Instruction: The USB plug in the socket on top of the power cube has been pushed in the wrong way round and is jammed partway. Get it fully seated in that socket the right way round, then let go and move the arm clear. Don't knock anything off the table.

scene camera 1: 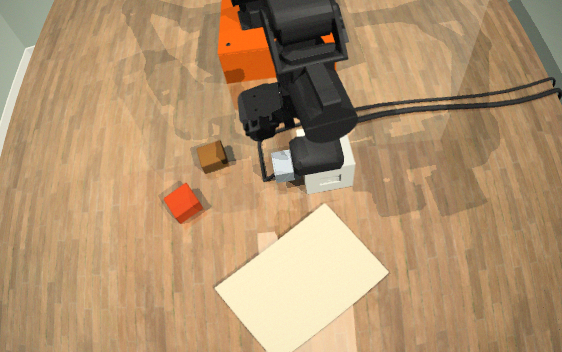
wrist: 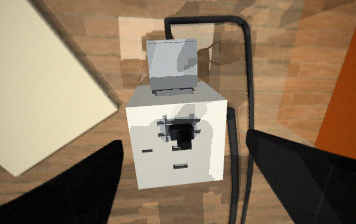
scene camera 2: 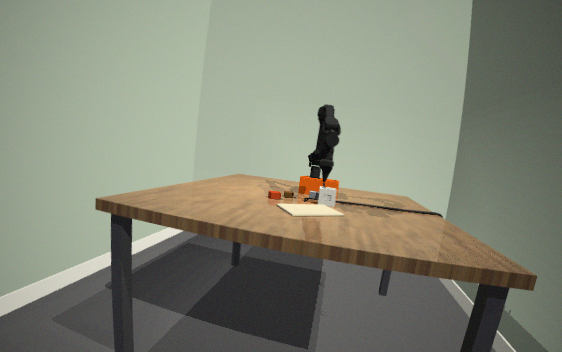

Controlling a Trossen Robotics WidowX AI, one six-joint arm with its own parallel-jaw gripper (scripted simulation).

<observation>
The gripper (scene camera 1: 308, 138) is open and holds nothing. Also in view: a cream sheet (scene camera 1: 307, 278), a red block (scene camera 1: 183, 203), a brown block (scene camera 1: 212, 157) and a grey block (scene camera 1: 282, 162).
The cream sheet shows as well in the wrist view (wrist: 57, 98). The gripper is seen too in the wrist view (wrist: 186, 141). The wrist view does not show the red block: it is out of frame. The wrist view misses the brown block: it is out of frame.
</observation>
